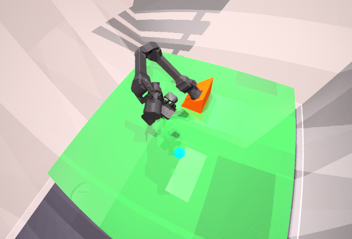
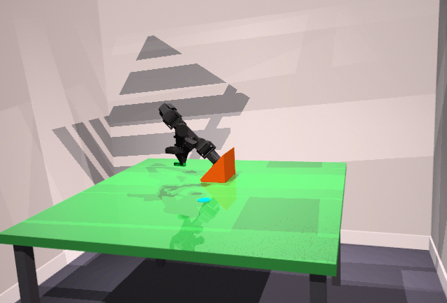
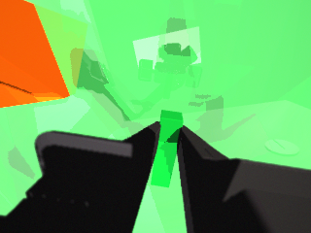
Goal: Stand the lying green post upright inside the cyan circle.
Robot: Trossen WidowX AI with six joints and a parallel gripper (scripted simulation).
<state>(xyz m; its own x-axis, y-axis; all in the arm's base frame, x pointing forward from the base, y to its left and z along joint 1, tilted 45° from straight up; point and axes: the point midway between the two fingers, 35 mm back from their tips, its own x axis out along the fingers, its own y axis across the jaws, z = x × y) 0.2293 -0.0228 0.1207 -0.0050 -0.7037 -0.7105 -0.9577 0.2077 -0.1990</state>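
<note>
The cyan circle is 11 cm ahead of my gripper tip, 14 cm to the left of it and 14 cm below it. From my gripper tip the other things lie so: green post: 1 cm behind, 2 cm to the right.
</note>
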